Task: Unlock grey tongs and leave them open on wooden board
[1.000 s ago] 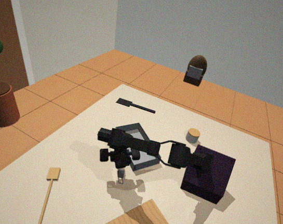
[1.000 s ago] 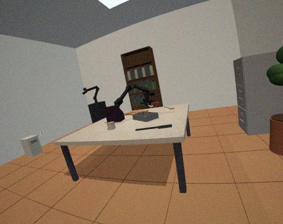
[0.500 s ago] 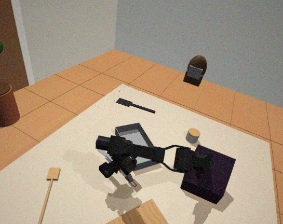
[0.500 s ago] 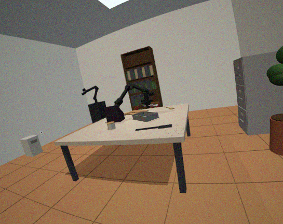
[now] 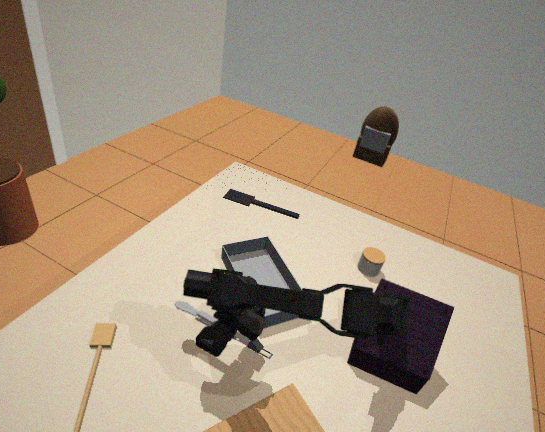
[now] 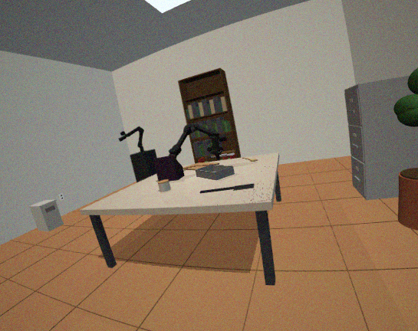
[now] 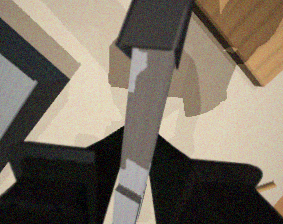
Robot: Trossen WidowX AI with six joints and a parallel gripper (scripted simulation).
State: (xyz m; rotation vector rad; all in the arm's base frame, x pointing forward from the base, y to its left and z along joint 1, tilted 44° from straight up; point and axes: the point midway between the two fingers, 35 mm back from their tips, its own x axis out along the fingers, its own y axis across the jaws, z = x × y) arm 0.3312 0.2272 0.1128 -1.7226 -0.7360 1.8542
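My gripper tip is now 280 mm past the wooden board, 170 mm to the right of it and 70 mm above it. Also, from my gripper tip: black spatula (270 mm ahead, 650 mm to the right, 70 mm below); grey roasting tin (40 mm ahead, 270 mm to the right, 50 mm below); small cork-lidded jar (240 mm behind, 560 mm to the right, 40 mm below).
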